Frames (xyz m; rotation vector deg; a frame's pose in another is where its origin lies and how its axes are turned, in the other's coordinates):
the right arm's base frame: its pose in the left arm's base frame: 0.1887 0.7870 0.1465 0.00 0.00 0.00
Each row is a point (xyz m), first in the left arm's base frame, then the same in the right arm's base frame.
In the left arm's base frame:
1: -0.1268 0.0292 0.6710
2: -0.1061 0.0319 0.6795
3: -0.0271 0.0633 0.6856
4: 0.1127 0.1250 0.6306
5: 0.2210 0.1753 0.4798
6: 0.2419 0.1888 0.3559
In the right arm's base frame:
1: -0.3155 -0.7578 0.5245
2: -0.2948 -0.7551 0.5330
3: -0.2158 -0.7237 0.5391
4: -0.0760 -0.6620 0.4841
5: 0.0323 -0.6117 0.3333
6: 0.0532 -0.5982 0.2094

